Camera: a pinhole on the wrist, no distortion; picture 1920 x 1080 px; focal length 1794.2 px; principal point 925.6 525.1 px. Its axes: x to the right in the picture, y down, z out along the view. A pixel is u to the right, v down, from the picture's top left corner.
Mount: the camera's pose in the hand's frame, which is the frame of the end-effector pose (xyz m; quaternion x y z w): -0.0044 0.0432 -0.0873 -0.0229 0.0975 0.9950 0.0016
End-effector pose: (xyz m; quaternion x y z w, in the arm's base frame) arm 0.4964 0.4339 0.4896 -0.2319 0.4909 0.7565 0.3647
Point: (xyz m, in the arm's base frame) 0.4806 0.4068 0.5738
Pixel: 1797 445
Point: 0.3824 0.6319 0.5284
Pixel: 110 762
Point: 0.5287 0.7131 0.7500
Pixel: 1284 836
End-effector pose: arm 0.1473 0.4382 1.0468 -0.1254 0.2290 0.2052 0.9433
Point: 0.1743 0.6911 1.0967
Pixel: outside the picture
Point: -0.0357 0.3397 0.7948
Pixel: behind the camera
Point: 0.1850 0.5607 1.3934
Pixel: 1221 884
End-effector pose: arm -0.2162 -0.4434 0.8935 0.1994 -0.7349 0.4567 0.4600
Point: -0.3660 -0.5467 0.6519
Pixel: 1657 125
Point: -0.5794 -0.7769 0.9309
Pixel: 253 779
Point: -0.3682 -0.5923 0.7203
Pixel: 1322 465
